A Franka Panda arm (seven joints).
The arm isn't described. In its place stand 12 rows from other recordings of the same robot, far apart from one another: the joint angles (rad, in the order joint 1, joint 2, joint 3, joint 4, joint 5, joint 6, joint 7), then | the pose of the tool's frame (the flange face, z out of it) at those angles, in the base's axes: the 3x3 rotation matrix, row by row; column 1 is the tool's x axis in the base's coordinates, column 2 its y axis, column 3 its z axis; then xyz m.
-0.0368, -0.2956, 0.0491, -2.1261, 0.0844, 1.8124, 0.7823 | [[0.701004, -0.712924, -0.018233], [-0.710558, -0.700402, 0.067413], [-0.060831, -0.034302, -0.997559]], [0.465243, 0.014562, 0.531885]
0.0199, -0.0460, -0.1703, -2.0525, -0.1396, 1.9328, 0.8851 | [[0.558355, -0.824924, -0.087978], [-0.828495, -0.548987, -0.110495], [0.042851, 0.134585, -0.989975]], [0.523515, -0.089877, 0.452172]
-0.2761, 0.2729, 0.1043, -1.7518, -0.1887, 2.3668, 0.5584 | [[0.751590, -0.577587, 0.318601], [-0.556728, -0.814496, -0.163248], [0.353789, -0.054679, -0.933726]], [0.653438, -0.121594, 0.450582]
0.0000, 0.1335, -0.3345, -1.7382, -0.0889, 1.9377, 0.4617 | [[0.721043, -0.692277, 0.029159], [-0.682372, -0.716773, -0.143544], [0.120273, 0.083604, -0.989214]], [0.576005, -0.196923, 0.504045]
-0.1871, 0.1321, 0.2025, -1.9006, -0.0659, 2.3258, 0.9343 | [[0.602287, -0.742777, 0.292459], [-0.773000, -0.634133, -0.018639], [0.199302, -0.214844, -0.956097]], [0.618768, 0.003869, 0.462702]
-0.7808, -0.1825, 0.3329, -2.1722, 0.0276, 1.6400, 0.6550 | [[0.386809, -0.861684, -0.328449], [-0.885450, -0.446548, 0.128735], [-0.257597, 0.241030, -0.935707]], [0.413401, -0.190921, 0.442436]
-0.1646, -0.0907, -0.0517, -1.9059, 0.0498, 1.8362, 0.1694 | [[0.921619, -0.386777, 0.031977], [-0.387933, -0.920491, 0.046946], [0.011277, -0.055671, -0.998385]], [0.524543, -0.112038, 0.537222]
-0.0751, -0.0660, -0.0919, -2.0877, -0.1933, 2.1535, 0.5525 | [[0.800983, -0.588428, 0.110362], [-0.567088, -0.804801, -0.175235], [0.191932, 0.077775, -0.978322]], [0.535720, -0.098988, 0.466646]
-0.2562, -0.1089, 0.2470, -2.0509, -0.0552, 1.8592, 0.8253 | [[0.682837, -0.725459, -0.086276], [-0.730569, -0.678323, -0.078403], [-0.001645, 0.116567, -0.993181]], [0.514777, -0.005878, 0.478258]
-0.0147, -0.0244, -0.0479, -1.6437, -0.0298, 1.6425, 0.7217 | [[0.708760, -0.705127, 0.021360], [-0.704517, -0.709055, -0.029946], [0.036261, 0.006176, -0.999323]], [0.551493, -0.037883, 0.609799]
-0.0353, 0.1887, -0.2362, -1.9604, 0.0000, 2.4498, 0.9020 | [[0.365270, -0.888012, 0.279309], [-0.904303, -0.409696, -0.119939], [0.220939, -0.208770, -0.952681]], [0.601117, -0.161026, 0.414079]
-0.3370, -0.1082, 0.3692, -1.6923, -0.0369, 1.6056, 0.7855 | [[0.728449, -0.684899, 0.016558], [-0.682139, -0.727334, -0.075315], [0.063626, 0.043568, -0.997022]], [0.524895, 0.023412, 0.624565]
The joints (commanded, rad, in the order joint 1, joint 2, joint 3, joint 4, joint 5, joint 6, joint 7), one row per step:
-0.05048 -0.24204 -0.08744 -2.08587 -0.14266 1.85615 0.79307
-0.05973 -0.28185 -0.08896 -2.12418 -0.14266 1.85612 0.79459
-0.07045 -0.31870 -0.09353 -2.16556 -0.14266 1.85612 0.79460
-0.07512 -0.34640 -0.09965 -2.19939 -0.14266 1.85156 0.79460
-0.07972 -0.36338 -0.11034 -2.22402 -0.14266 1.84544 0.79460
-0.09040 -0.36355 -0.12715 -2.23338 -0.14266 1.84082 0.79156
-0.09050 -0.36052 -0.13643 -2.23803 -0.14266 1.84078 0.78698
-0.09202 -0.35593 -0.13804 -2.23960 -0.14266 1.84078 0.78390
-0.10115 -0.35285 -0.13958 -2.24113 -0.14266 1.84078 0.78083
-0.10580 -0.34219 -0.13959 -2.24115 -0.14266 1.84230 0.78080
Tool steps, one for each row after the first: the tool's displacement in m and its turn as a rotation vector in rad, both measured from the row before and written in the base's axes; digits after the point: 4 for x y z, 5 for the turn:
-0.0136 -0.0036 0.0005 0.00356 -0.00199 -0.01136
-0.0138 -0.0054 -0.0029 0.00523 0.00403 -0.01398
-0.0111 -0.0034 -0.0042 0.00607 0.01009 -0.00987
-0.0085 -0.0058 -0.0050 0.00752 0.01305 -0.01434
-0.0047 -0.0120 -0.0052 0.00859 0.01331 -0.02341
-0.0012 -0.0041 -0.0038 0.00477 0.00767 -0.00401
0.0002 -0.0014 -0.0028 0.00150 0.00629 0.00011
-0.0010 -0.0046 -0.0021 0.00137 0.00474 -0.00745
0.0014 -0.0022 -0.0045 0.00083 0.00914 -0.00450

